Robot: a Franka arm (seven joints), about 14 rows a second.
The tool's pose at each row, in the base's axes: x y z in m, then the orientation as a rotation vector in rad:
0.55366, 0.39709, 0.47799, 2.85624, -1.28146, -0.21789
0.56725, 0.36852, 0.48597, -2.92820, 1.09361, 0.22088
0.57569, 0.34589, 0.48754, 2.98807, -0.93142, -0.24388
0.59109, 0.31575, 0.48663, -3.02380, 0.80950, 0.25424
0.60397, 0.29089, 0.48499, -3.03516, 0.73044, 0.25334
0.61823, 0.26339, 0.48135, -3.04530, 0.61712, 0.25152
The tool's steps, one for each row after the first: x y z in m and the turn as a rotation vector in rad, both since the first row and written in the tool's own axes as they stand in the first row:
0.02917, 0.00942, -0.01117, 0.00147, -0.00305, -0.12877
0.05135, 0.01833, -0.01501, -0.02101, -0.00938, -0.23795
0.08399, 0.02692, -0.01770, -0.02616, -0.01503, -0.31885
0.11114, 0.03381, -0.01905, -0.02176, -0.01747, -0.36996
0.14141, 0.04133, -0.01874, -0.01305, -0.02198, -0.44302

